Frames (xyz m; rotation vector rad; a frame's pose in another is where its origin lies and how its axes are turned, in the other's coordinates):
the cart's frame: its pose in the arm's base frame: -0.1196 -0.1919 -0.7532 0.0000 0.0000 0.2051
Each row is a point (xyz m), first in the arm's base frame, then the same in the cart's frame.
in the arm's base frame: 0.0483 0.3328 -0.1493
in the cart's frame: 0.2712 0.4795 0.6039
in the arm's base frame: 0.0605 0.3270 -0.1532
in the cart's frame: 0.2820 0.4713 0.6000
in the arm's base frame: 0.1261 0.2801 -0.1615
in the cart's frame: 0.3367 0.4121 0.5917
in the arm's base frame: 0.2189 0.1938 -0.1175
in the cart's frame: 0.4100 0.3087 0.6357
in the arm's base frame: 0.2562 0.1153 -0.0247
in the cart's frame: 0.4305 0.2242 0.7285
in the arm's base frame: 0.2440 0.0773 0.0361
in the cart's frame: 0.4108 0.1895 0.7893
